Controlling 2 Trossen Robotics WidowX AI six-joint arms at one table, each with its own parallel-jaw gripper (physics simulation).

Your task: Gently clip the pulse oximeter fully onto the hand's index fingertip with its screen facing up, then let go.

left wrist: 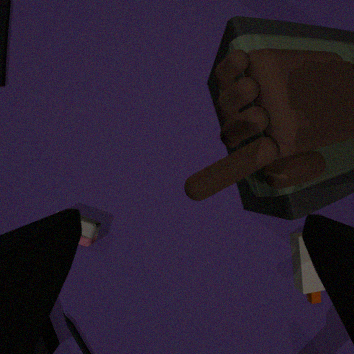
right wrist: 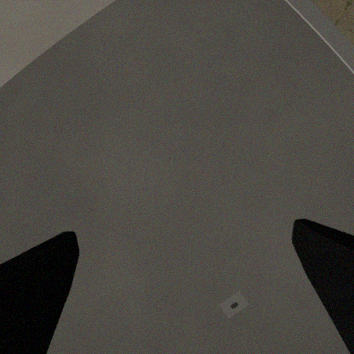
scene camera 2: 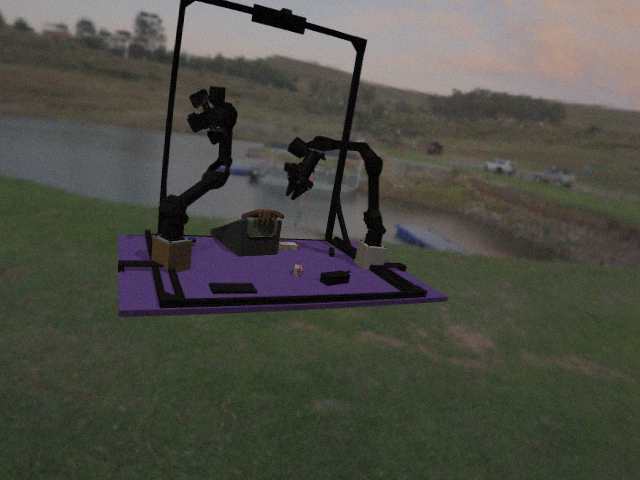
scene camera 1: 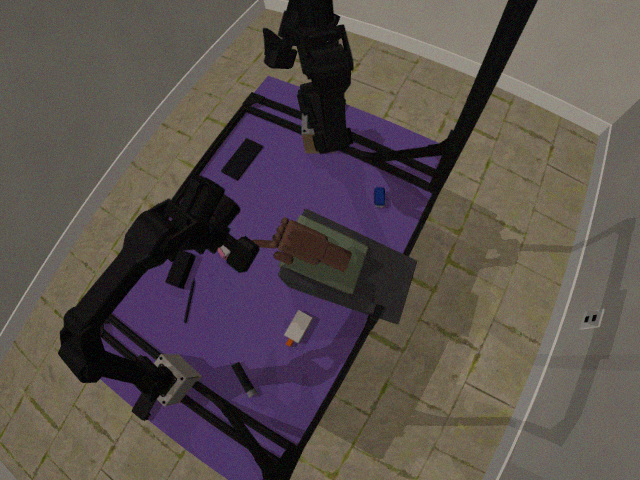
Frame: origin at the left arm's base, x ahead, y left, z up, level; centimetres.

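Where they show: left gripper, fingertip midpoint: point(left wrist: 194, 223) point(scene camera 2: 289, 197) point(scene camera 1: 238, 235); right gripper, fingertip midpoint: point(right wrist: 186, 236) point(scene camera 2: 202, 119) point(scene camera 1: 269, 8); left arm's base at its link origin: point(scene camera 2: 372, 244) point(scene camera 1: 162, 380); right arm's base at its link origin: point(scene camera 2: 172, 237).
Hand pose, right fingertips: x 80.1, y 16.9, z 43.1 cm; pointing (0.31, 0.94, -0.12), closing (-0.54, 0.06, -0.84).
Note:
Each offset is from my right fingertips to the centre of the thing.
The pulse oximeter {dy -3.0, dx -42.1, dz -52.0 cm} point(scene camera 1: 223, 252) point(scene camera 2: 297, 270) point(left wrist: 88, 230) is a small white-and-pink block on the purple table, partly hidden behind a finger in the left wrist view; its screen cannot be made out. The brown hand point(scene camera 1: 305, 242) point(scene camera 2: 263, 214) point(left wrist: 280, 100) rests on a raised stand, palm side unclear. Its index finger point(scene camera 1: 264, 242) point(left wrist: 225, 172) sticks out past the stand's edge, bare. My left gripper point(scene camera 2: 291, 195) point(left wrist: 194, 223) is open and empty, high above the table near the oximeter and fingertip. My right gripper point(scene camera 2: 198, 110) point(right wrist: 186, 236) is open and empty, raised far from both and facing a wall.
The dark wedge stand point(scene camera 1: 387, 279) point(scene camera 2: 253, 242) has a green pad. A white box {dy -35.7, dx -47.2, dz -52.2 cm} point(scene camera 1: 298, 326) point(left wrist: 309, 267) with an orange end, a blue block {dy -31.7, dx -1.0, dz -52.0 cm} point(scene camera 1: 379, 196), a dark cylinder {dy -32.4, dx -67.4, dz -52.3 cm} point(scene camera 1: 244, 379), a pen {dy -4.2, dx -60.6, dz -53.1 cm} point(scene camera 1: 189, 302), a black box {dy +4.2, dx -55.2, dz -51.8 cm} point(scene camera 1: 180, 270) and a black slab {dy +14.3, dx -14.5, dz -53.2 cm} point(scene camera 1: 242, 159) lie around.

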